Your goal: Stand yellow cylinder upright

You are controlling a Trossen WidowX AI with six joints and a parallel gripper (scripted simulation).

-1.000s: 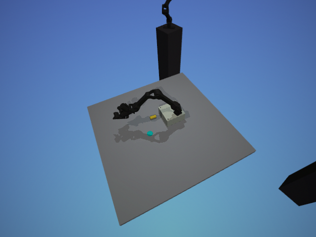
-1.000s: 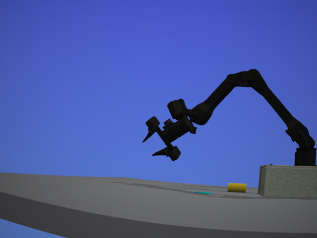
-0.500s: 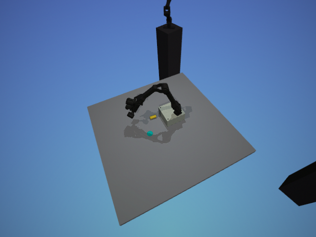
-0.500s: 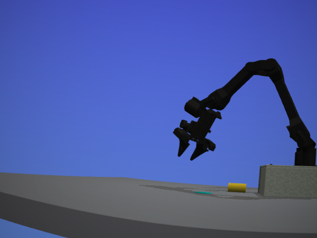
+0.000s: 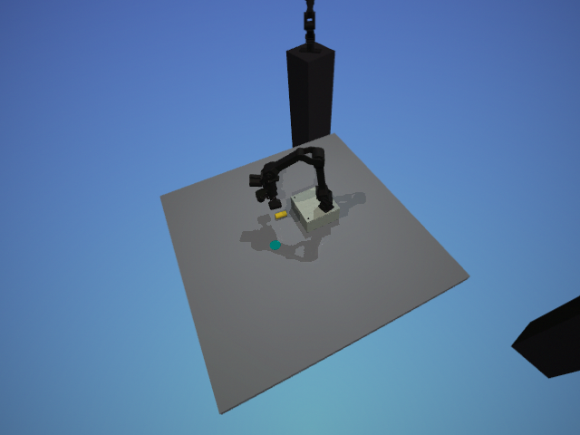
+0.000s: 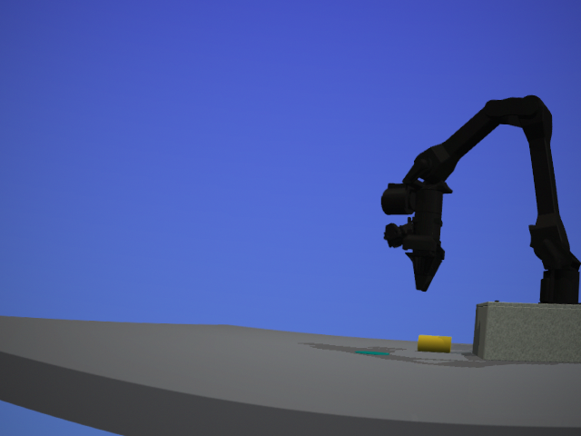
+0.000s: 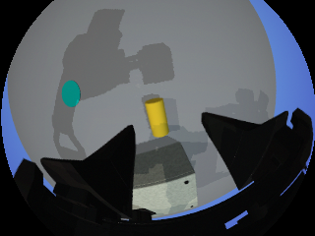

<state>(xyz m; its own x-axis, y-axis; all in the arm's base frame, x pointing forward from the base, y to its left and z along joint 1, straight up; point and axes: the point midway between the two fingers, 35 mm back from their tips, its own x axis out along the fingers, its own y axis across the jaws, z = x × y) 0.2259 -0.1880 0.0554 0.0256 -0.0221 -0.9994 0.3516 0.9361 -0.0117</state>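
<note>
Right now the yellow cylinder is 11 cm below my gripper tip, 3 cm behind it and 2 cm to the left of it. Also, from my gripper tip: cyan circle: 15 cm to the left, 12 cm below, 11 cm ahead.
</note>
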